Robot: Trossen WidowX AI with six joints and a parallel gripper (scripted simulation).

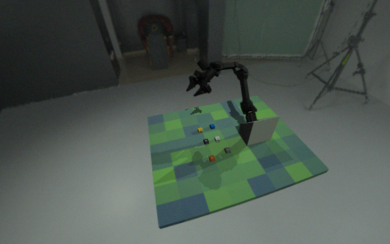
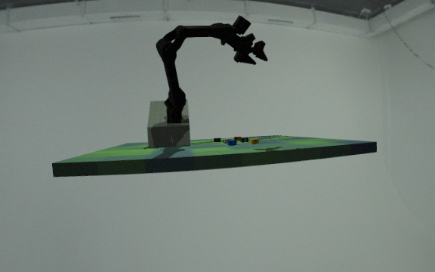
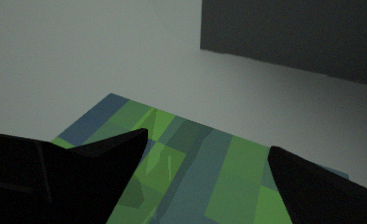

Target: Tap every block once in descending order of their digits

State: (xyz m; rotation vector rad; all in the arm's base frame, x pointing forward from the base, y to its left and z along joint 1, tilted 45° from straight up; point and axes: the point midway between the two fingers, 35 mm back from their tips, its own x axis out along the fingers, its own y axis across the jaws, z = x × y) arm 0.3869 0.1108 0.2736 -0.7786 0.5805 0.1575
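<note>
Now: gripper tip 70 mm past the orange block, 250 mm to the right of it and 370 mm above it. Round my gripper tip: blue block (170 mm behind, 40 mm to the right, 370 mm below); yellow block (70 mm behind, 30 mm to the right, 370 mm below); black block (80 mm behind, 90 mm to the left, 370 mm below).
</note>
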